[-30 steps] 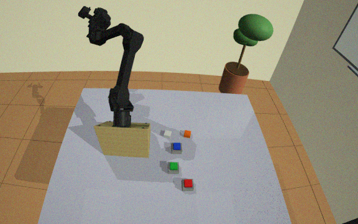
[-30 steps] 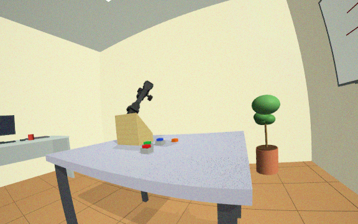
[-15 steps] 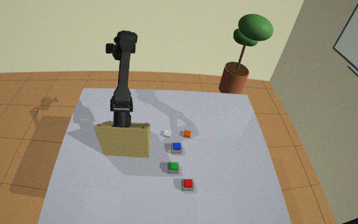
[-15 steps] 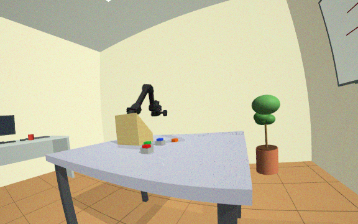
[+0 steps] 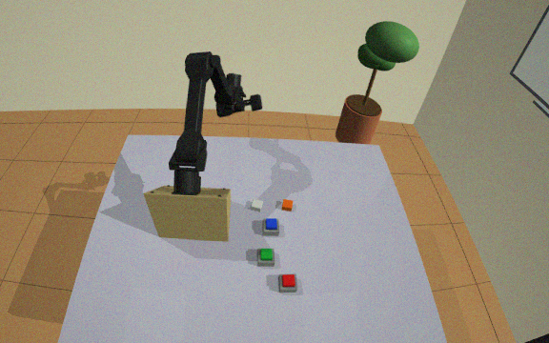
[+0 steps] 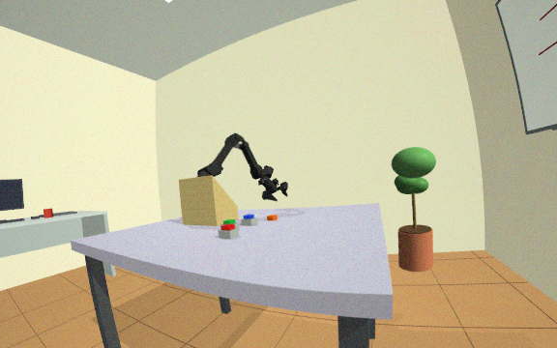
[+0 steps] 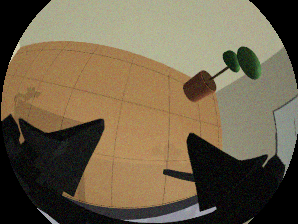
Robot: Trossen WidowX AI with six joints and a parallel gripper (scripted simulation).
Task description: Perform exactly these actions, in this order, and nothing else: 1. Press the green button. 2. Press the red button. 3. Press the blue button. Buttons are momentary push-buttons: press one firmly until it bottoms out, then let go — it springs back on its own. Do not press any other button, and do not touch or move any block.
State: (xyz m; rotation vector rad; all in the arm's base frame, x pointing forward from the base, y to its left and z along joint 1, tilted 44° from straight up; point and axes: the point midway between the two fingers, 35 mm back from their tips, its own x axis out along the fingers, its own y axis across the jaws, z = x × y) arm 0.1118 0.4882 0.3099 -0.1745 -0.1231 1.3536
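Now: the green button 68 cm to the right of my gripper tip, 10 cm ahead of it and 1 cm below it. Also, from my gripper tip: white block (48 cm to the right, 7 cm ahead, 4 cm below); blue button (57 cm to the right, 12 cm ahead, 1 cm below); orange block (47 cm to the right, 17 cm ahead, 4 cm below).
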